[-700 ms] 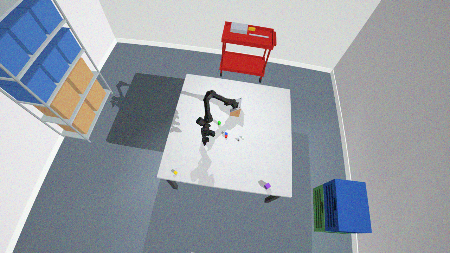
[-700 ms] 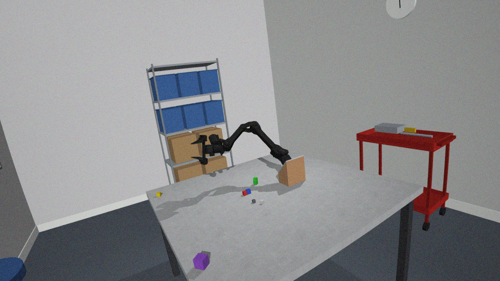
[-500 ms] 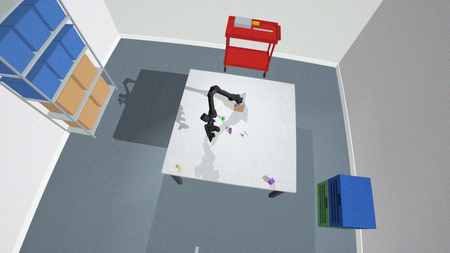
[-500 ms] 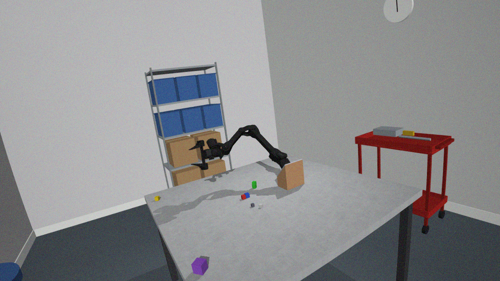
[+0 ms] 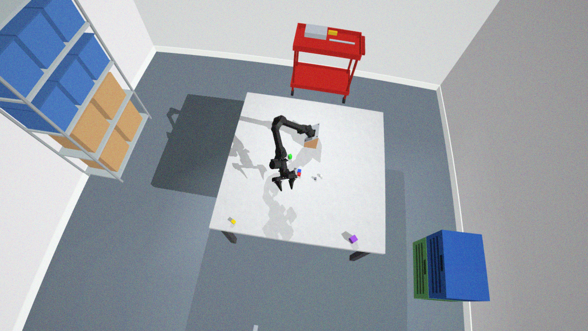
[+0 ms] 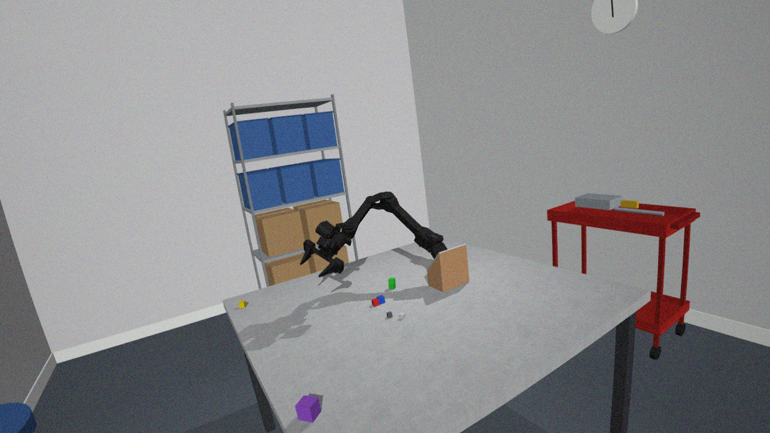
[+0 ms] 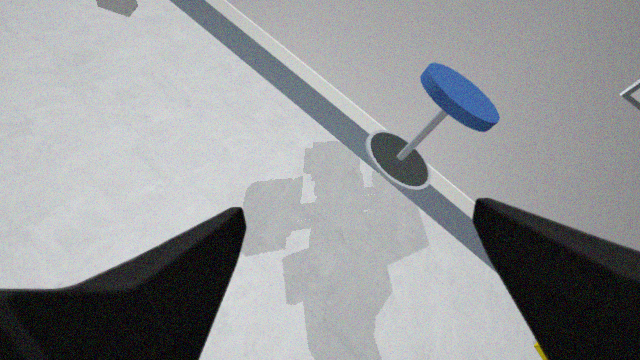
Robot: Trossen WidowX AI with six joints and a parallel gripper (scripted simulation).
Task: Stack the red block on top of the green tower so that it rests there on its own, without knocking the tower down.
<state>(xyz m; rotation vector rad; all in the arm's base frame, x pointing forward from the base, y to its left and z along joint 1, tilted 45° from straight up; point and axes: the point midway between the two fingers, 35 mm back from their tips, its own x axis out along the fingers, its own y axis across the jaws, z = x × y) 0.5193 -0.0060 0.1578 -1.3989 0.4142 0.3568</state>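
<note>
Now: the red block 230 mm behind my gripper tip, 60 mm to the left of it and 190 mm below it. The rest, counted from my gripper tip: blue cube 250 mm behind, 60 mm to the left, 190 mm below; white cube 250 mm behind, 240 mm to the left, 190 mm below; dark grey cube 220 mm behind, 190 mm to the left, 190 mm below.
</note>
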